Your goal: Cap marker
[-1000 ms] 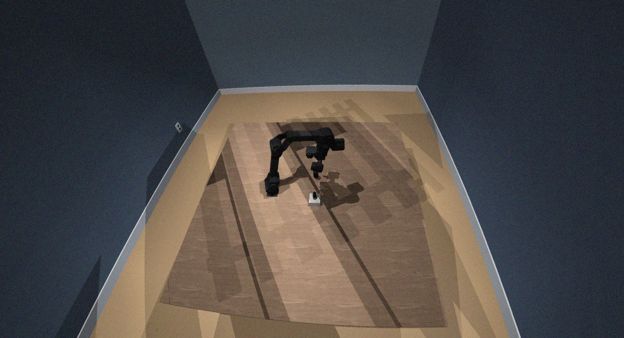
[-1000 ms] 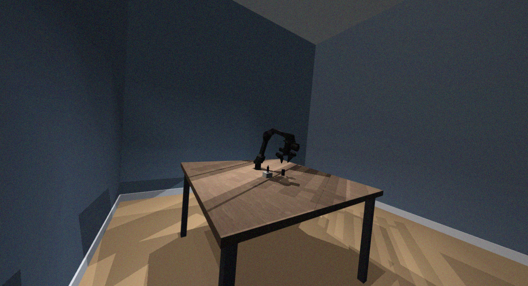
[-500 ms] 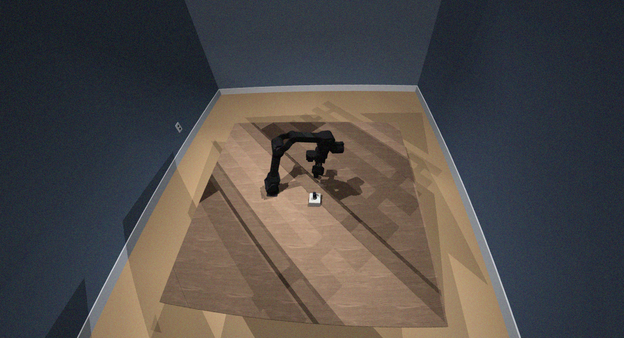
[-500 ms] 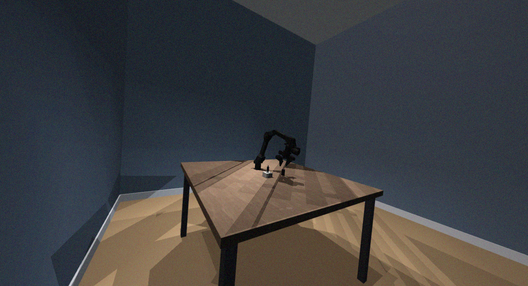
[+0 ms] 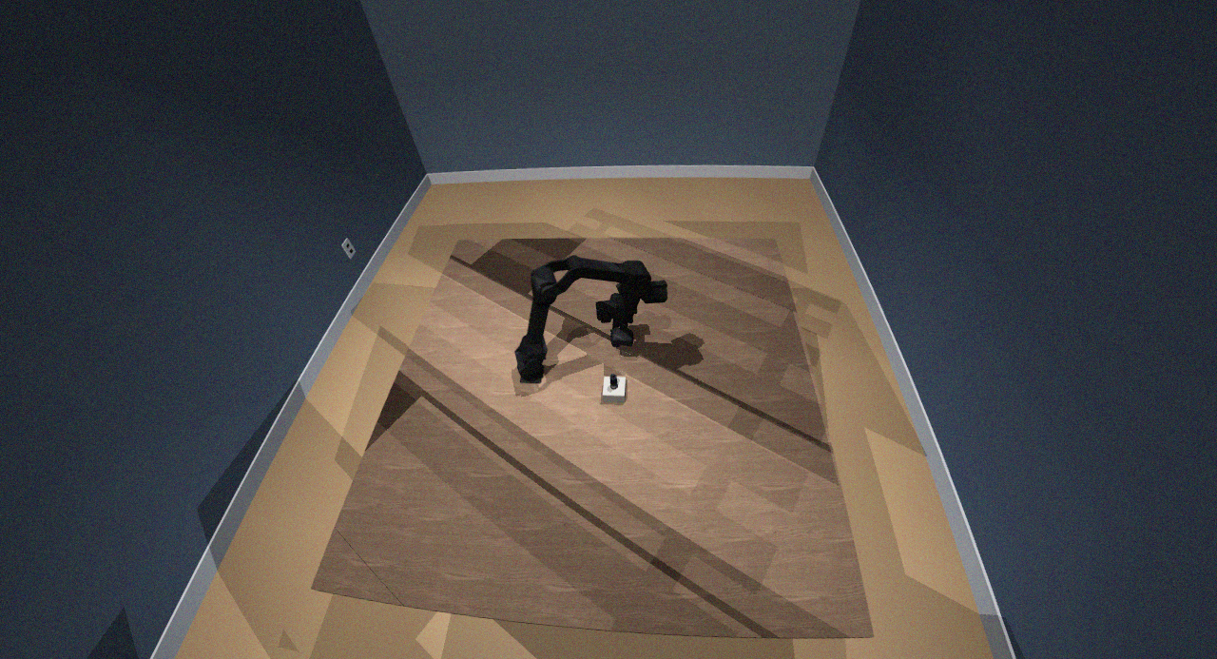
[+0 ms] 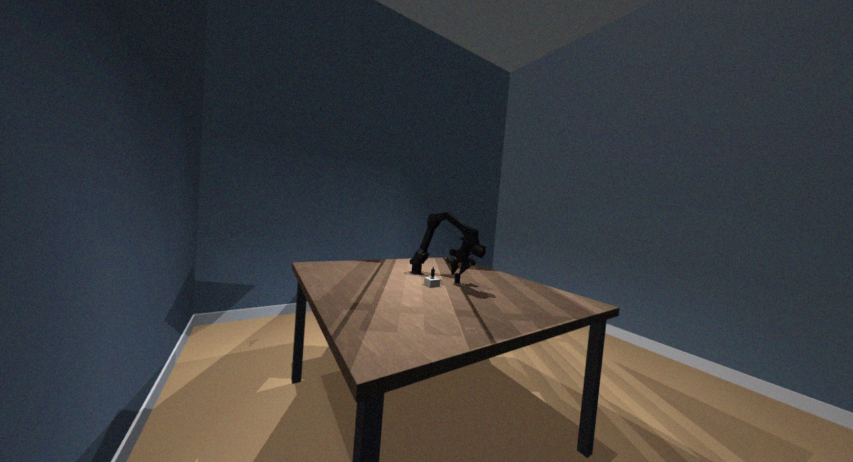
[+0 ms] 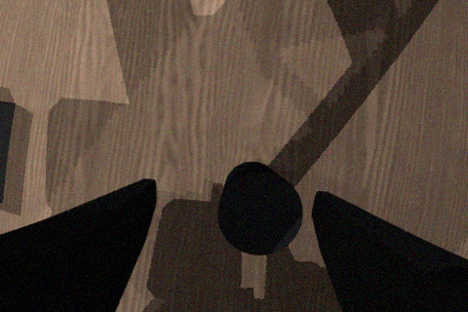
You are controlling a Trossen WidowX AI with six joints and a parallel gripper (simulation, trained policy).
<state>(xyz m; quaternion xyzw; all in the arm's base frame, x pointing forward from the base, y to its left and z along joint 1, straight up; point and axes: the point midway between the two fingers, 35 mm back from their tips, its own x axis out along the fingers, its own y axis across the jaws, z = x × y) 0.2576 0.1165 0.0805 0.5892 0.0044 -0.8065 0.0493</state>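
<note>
Now: the dark marker cap 2 cm below my gripper tip and 1 cm to the left of it. The rest, counted from my gripper tip: holder block: 17 cm to the right, 3 cm below, 1 cm ahead.
</note>
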